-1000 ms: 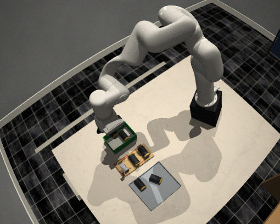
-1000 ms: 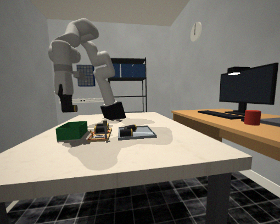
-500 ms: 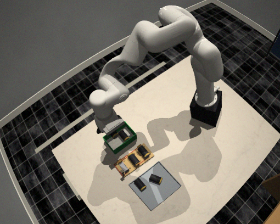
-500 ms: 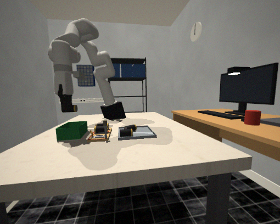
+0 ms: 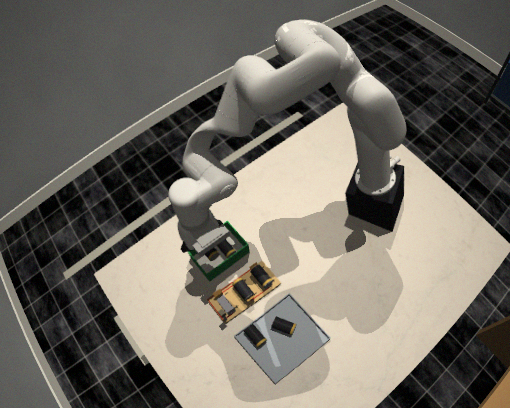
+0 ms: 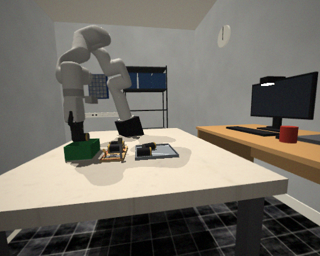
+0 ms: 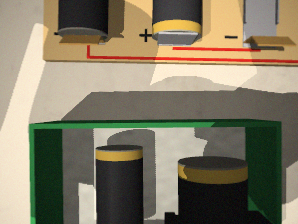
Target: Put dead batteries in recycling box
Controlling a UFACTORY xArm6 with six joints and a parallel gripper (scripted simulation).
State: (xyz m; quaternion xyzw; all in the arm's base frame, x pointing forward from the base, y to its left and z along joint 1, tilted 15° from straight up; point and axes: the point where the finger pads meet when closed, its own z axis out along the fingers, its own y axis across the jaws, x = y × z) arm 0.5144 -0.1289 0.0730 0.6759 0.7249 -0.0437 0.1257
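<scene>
The green recycling box is 9 cm below my hand, 3 cm behind it and 1 cm to the left of it. From my hand the other things lie so: grey tray 33 cm to the left, 10 cm below, 2 cm behind.
</scene>
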